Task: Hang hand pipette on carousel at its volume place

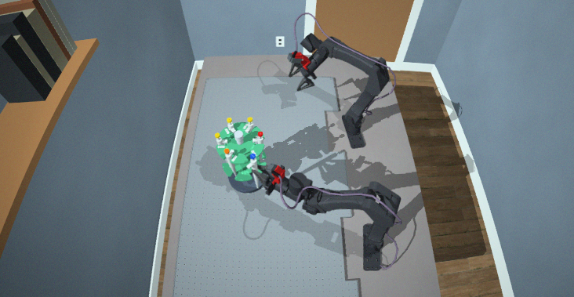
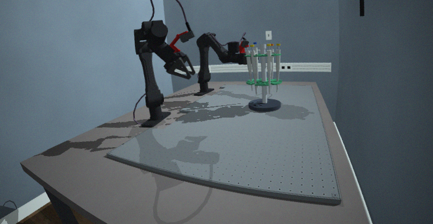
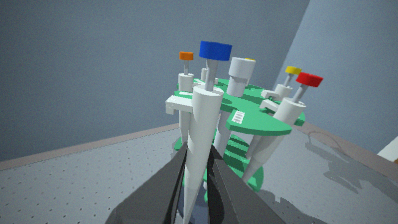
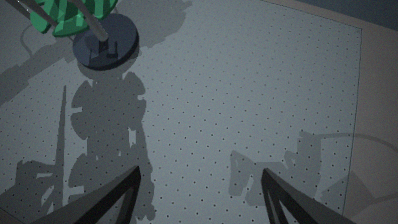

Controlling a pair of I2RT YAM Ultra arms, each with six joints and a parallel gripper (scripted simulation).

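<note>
Right now my left hand is 10 mm short of the white hand pipette, 10 mm to the right of it and 30 mm above it.
</note>
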